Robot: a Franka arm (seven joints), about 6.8 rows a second.
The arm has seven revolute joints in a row. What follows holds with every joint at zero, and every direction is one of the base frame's. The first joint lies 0.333 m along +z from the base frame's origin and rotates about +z. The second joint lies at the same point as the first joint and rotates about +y. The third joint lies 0.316 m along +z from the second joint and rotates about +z. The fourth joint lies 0.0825 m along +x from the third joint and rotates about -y. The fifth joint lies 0.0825 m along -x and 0.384 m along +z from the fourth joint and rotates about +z. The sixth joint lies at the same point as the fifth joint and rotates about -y. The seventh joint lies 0.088 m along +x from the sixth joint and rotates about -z. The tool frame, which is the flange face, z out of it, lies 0.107 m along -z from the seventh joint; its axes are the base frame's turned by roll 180, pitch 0 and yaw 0 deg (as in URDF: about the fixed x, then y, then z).
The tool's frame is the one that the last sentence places.
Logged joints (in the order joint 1, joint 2, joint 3, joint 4, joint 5, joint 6, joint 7), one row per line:
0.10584, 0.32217, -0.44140, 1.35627, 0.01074, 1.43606, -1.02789
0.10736, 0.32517, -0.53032, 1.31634, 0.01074, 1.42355, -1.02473
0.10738, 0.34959, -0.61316, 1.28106, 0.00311, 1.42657, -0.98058
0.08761, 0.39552, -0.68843, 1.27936, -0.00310, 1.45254, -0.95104
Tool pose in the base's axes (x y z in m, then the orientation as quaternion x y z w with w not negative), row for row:
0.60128, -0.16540, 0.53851, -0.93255, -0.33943, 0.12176, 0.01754
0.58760, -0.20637, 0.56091, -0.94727, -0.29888, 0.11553, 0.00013
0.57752, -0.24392, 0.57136, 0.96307, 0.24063, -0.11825, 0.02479
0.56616, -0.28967, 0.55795, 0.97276, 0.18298, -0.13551, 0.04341
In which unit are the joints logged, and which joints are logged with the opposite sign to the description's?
The joints are logged in radians. Opposite sign: joint 4.
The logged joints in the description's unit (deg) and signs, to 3 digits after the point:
6.064, 18.459, -25.290, -77.709, 0.615, 82.280, -58.894
6.151, 18.631, -30.385, -75.421, 0.615, 81.563, -58.713
6.152, 20.030, -35.131, -73.399, 0.178, 81.736, -56.183
5.020, 22.662, -39.444, -73.302, -0.178, 83.224, -54.491

